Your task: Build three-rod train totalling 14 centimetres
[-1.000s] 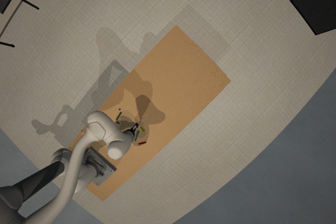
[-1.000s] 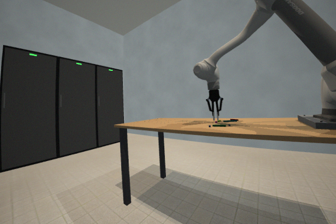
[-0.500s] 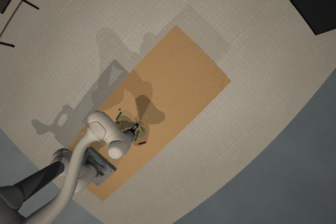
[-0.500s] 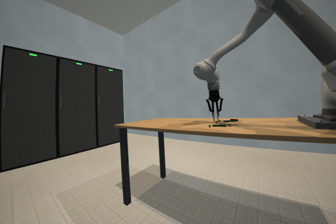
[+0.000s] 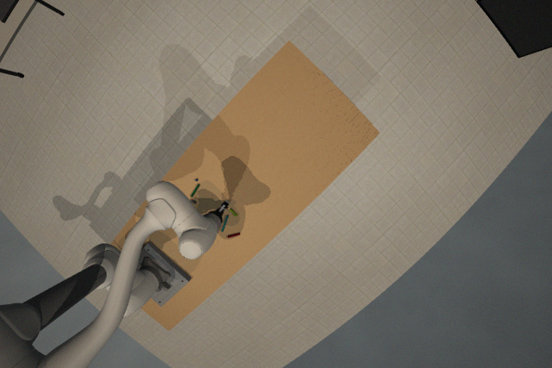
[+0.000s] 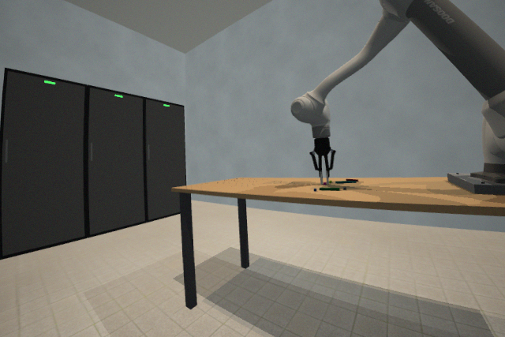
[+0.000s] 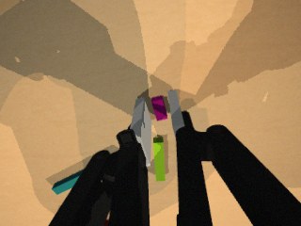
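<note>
Right now the magenta rod is 30 mm below my hand. The rest, counted from my hand: turquoise rod 100 mm behind, 60 mm to the right, 30 mm below; grey rod 150 mm to the left, 100 mm behind, 30 mm below; lime rod 60 mm to the right, 30 mm below, 20 mm behind.
</note>
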